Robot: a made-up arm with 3 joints. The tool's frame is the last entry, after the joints.
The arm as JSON. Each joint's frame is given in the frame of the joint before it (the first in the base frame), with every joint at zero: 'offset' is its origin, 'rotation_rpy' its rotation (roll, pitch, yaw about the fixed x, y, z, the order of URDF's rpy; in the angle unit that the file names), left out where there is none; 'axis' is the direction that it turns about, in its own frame. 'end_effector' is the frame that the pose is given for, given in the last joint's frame.
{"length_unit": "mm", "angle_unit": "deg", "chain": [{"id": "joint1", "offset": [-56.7, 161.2, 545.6], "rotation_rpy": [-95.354, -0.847, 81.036], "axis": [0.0, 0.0, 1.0]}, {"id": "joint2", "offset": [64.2, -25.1, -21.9], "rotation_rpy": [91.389, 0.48, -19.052], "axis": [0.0, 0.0, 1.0]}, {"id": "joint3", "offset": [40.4, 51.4, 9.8], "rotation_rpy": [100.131, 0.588, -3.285], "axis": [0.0, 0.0, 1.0]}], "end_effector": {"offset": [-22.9, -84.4, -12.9], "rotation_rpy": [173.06, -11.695, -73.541]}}
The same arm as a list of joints. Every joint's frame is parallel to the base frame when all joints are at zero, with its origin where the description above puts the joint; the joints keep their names.
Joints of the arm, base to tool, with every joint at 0 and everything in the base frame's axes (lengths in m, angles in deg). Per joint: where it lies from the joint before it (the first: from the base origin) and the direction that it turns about. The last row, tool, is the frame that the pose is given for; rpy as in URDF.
joint1: axis -0.983263 0.156494 -0.093296 xyz -0.0567 0.1612 0.5456
joint2: axis -0.116298 -0.326295 0.938086 xyz 0.0292 0.0600 0.0280
joint3: axis 0.981503 -0.1506 -0.1182 xyz -0.0468 0.0425 0.0194
tool: xyz -0.0218 0.0102 -0.0851 rpy -101.53 54.08 70.69

